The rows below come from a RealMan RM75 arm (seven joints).
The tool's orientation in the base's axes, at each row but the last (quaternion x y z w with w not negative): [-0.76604, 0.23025, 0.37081, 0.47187]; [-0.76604, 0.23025, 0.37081, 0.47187]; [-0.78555, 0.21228, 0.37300, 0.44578]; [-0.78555, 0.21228, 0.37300, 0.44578]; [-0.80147, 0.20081, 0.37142, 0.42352]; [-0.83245, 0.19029, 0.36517, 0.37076]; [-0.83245, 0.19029, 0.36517, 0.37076]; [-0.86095, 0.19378, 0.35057, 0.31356]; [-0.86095, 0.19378, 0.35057, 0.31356]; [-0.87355, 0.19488, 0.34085, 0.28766]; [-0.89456, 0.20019, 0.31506, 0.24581]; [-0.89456, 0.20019, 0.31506, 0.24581]
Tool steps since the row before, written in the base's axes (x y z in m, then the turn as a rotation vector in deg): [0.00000, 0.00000, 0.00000, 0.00, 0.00, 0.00]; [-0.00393, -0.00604, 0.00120, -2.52, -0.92, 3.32]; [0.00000, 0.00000, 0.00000, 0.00, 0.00, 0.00]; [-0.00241, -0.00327, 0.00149, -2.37, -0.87, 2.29]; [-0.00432, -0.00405, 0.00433, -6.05, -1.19, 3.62]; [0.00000, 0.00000, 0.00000, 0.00, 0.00, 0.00]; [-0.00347, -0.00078, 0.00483, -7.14, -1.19, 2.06]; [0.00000, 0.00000, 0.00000, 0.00, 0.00, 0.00]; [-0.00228, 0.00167, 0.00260, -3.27, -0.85, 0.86]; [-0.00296, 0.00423, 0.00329, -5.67, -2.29, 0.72]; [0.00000, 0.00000, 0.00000, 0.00, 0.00, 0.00]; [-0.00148, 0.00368, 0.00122, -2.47, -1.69, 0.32]
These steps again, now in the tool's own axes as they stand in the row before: [0.00000, 0.00000, 0.00000, 0.00, 0.00, 0.00]; [-0.00336, 0.00481, -0.00435, -4.16, 0.35, -0.87]; [0.00000, 0.00000, 0.00000, 0.00, 0.00, 0.00]; [-0.00267, 0.00247, -0.00234, -3.27, 0.78, -0.55]; [-0.00606, 0.00273, -0.00310, -6.66, 2.60, 0.26]; [0.00000, 0.00000, 0.00000, 0.00, 0.00, 0.00]; [-0.00588, 0.00024, -0.00118, -6.21, 3.99, 1.49]; [0.00000, 0.00000, 0.00000, 0.00, 0.00, 0.00]; [-0.00362, -0.00100, 0.00078, -2.75, 2.08, 0.52]; [-0.00499, -0.00284, 0.00214, -4.10, 4.51, 0.85]; [0.00000, 0.00000, 0.00000, 0.00, 0.00, 0.00]; [-0.00262, -0.00256, 0.00194, -1.65, 2.52, -0.03]
